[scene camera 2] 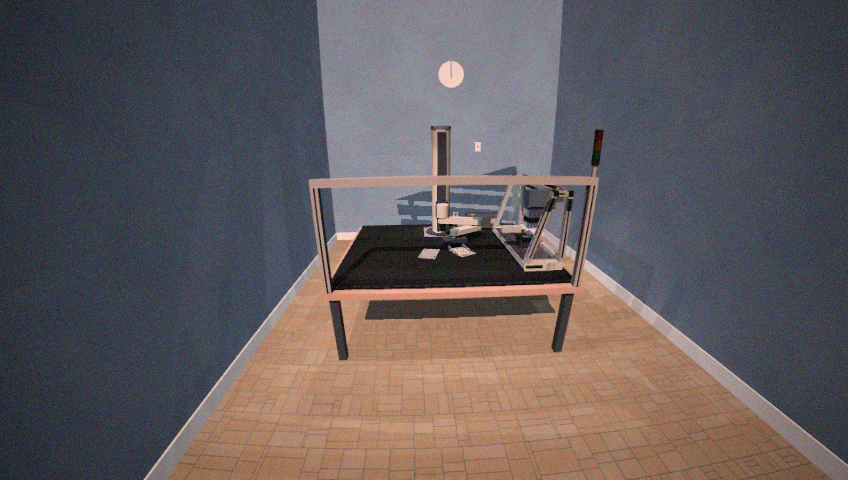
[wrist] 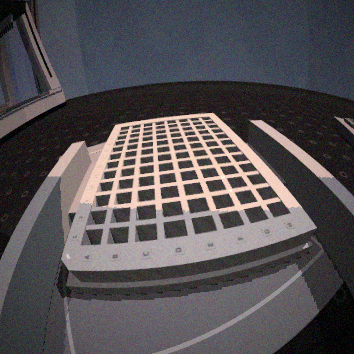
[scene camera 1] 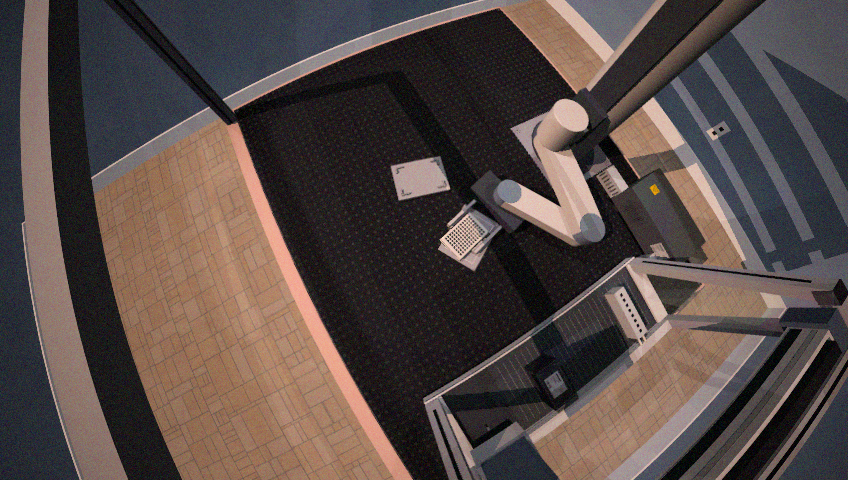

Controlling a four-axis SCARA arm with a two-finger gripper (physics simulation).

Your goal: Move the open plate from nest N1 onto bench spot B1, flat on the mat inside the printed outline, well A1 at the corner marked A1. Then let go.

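Where they show: gripper, fingertip midpoint: point(scene camera 2: 461, 251) point(wrist: 169, 142) point(scene camera 1: 461, 239); arm's base, origin of the base link: point(scene camera 2: 440, 232).
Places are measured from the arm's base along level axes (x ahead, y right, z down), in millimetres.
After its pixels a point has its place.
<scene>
The open plate point(scene camera 1: 465, 234) {x 506, y -104, z -28 mm} point(scene camera 2: 462, 251) {x 528, y -113, z -28 mm} point(wrist: 185, 185) {x 482, y -97, z -28 mm} is pale, with a grid of square wells. It lies level at nest N1 point(scene camera 1: 474, 262) {x 523, y -189, z -15 mm} point(wrist: 200, 315) {x 437, y -89, z -15 mm}, turned a little against the nest's printed outline. The lettered edge faces the wrist camera, with A at the left. My gripper point(scene camera 1: 464, 236) {x 525, y -109, z -26 mm} point(wrist: 169, 142) {x 525, y -109, z -26 mm} is shut on the plate, one finger along each long side. In the wrist view a narrow gap seems to show by the right finger; the lower contact is hidden. Bench spot B1 point(scene camera 1: 419, 178) {x 537, y 120, z -25 mm} point(scene camera 2: 429, 253) {x 544, y 123, z -25 mm} is a white mat with black corner marks, apart from the nest; its A1 lettering is too small to read.
A clear-walled, framed enclosure point(scene camera 1: 529, 339) {x 510, y -458, z -62 mm} point(scene camera 2: 542, 265) {x 850, y -568, z -50 mm} stands to the right of the nest in scene camera 2, with a dark device point(scene camera 1: 550, 380) {x 537, y -556, z -133 mm} inside. A dark grey box point(scene camera 1: 663, 217) {x -85, y -391, z -127 mm} with a yellow label and a white slotted rack point(scene camera 1: 611, 181) {x -45, y -200, z -60 mm} stand near the arm's base.
</scene>
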